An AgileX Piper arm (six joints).
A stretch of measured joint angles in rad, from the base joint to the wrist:
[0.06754, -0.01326, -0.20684, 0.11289, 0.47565, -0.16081]
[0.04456, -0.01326, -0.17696, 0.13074, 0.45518, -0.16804]
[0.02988, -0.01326, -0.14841, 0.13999, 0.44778, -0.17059]
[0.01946, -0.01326, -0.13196, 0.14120, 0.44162, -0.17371]
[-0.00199, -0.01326, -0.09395, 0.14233, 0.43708, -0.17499]
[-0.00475, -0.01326, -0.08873, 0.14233, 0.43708, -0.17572]
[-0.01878, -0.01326, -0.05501, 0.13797, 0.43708, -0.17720]
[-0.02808, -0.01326, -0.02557, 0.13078, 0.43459, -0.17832]
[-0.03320, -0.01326, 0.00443, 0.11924, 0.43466, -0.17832]
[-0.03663, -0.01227, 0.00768, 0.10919, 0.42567, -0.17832]
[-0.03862, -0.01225, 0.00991, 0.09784, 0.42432, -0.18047]
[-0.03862, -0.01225, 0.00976, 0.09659, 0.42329, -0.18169]
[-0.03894, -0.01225, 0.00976, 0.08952, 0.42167, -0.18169]
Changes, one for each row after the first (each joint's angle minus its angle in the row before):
[-0.02298, 0.00000, 0.02988, 0.01785, -0.02047, -0.00723]
[-0.01468, 0.00000, 0.02855, 0.00925, -0.00740, -0.00255]
[-0.01042, 0.00000, 0.01645, 0.00121, -0.00616, -0.00312]
[-0.02145, 0.00000, 0.03801, 0.00113, -0.00454, -0.00128]
[-0.00276, 0.00000, 0.00522, 0.00000, 0.00000, -0.00073]
[-0.01403, 0.00000, 0.03372, -0.00436, 0.00000, -0.00148]
[-0.00930, 0.00000, 0.02944, -0.00719, -0.00249, -0.00112]
[-0.00512, 0.00000, 0.03000, -0.01154, 0.00007, 0.00000]
[-0.00343, 0.00099, 0.00325, -0.01005, -0.00899, 0.00000]
[-0.00199, 0.00002, 0.00223, -0.01135, -0.00135, -0.00215]
[0.00000, 0.00000, -0.00015, -0.00125, -0.00103, -0.00122]
[-0.00032, 0.00000, 0.00000, -0.00707, -0.00162, 0.00000]

